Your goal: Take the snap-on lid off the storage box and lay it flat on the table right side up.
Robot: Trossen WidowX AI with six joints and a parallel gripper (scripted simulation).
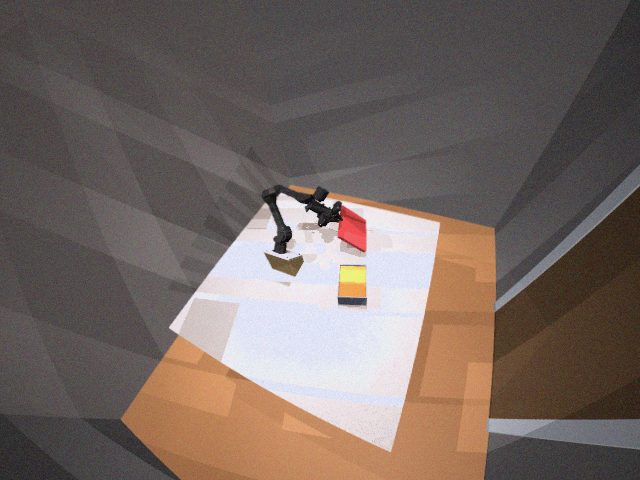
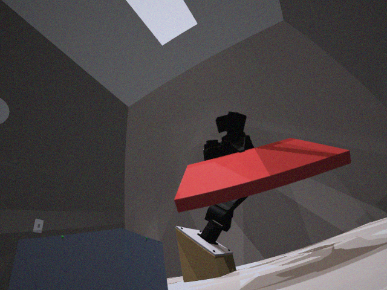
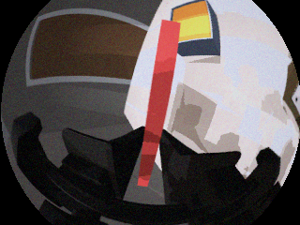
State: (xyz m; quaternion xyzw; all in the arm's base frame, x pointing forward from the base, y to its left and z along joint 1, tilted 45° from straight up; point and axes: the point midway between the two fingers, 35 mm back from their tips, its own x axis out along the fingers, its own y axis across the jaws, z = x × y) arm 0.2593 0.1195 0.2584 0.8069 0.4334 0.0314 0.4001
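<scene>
Right now my gripper tip is 60 mm short of the red lid, 50 mm above it and 20 mm to the right of it. Round my gripper tip: storage box: 240 mm to the right, 180 mm below, 180 mm ahead.
</scene>
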